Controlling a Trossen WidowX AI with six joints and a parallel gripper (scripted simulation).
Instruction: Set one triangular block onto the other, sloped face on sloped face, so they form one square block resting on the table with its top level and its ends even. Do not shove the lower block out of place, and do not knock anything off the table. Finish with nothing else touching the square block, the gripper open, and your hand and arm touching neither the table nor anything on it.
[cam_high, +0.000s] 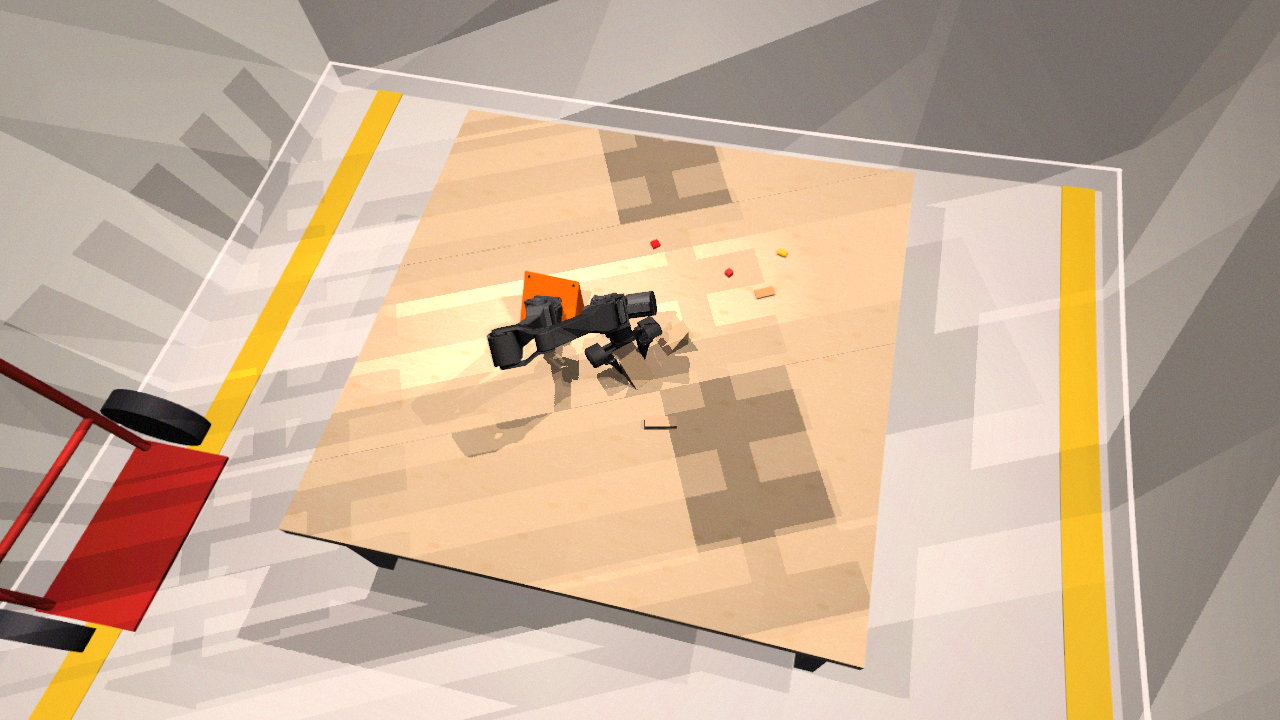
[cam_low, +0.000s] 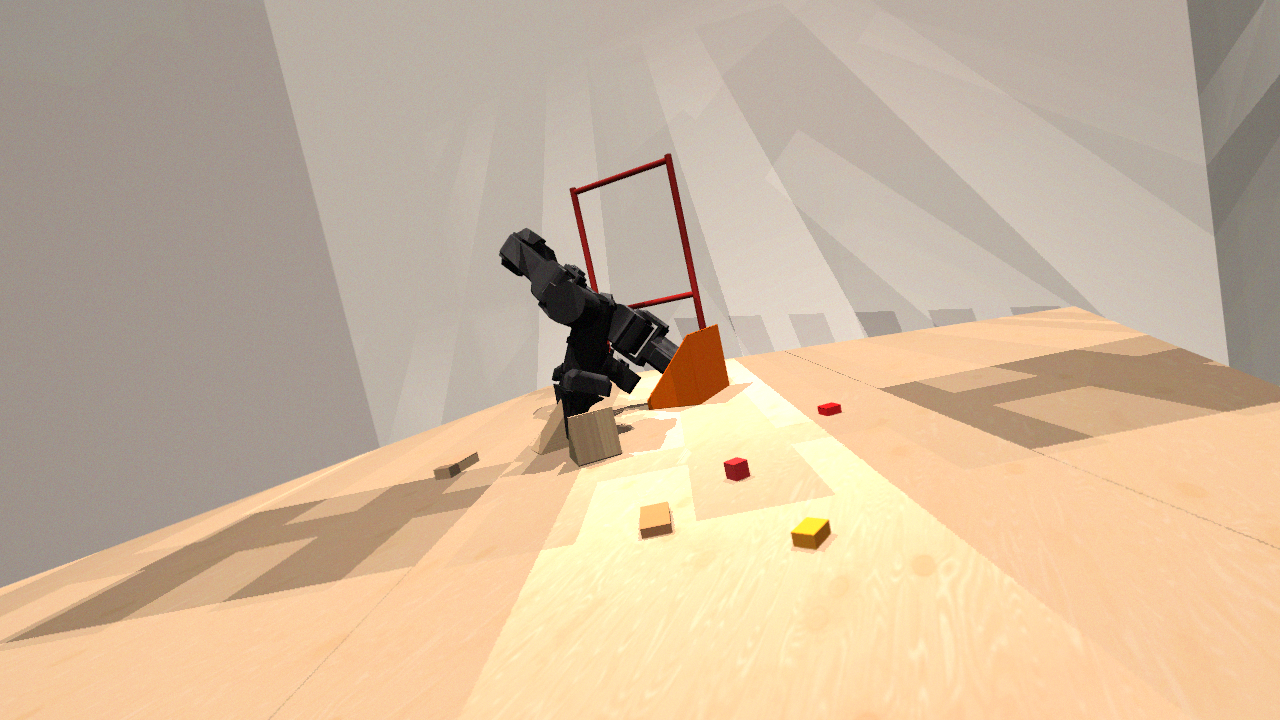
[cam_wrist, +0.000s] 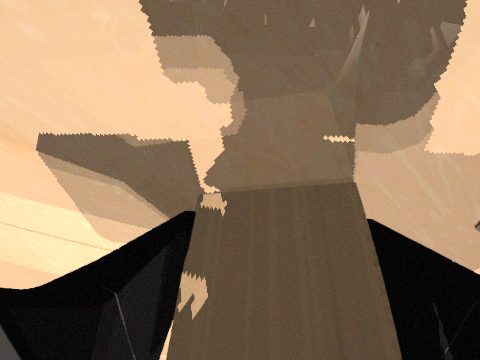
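The thin flat wooden piece is 13 cm to the right of my gripper tip and 9 cm ahead of it. From my gripper tip the other things lie so: orange cube 39 cm to the left, 33 cm ahead, 1 cm below.
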